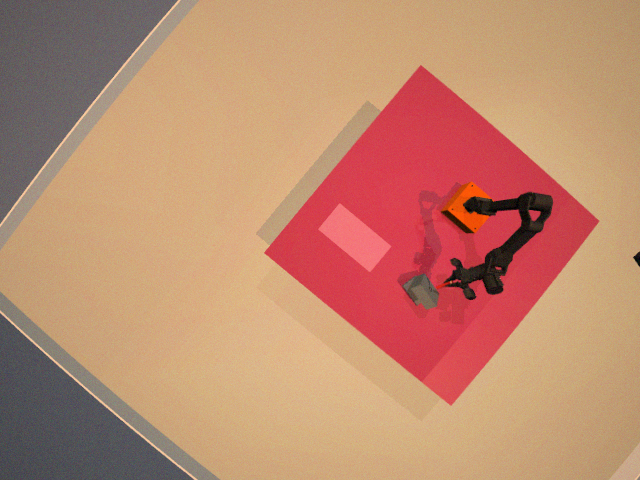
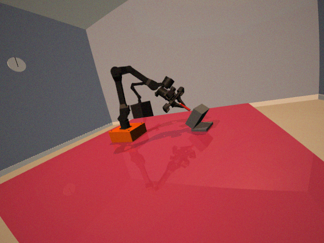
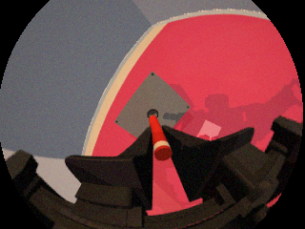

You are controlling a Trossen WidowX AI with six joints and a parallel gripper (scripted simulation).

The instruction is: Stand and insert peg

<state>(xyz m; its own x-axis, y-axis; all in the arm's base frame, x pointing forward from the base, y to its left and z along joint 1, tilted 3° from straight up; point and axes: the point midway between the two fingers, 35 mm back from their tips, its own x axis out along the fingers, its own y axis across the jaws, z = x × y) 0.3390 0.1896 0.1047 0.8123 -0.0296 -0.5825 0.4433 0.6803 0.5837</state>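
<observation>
My gripper tip is now 70 mm short of the grey sloped panel and 60 mm above it. From my gripper tip the other things lie so: red peg 10 mm behind, 10 mm above.
</observation>
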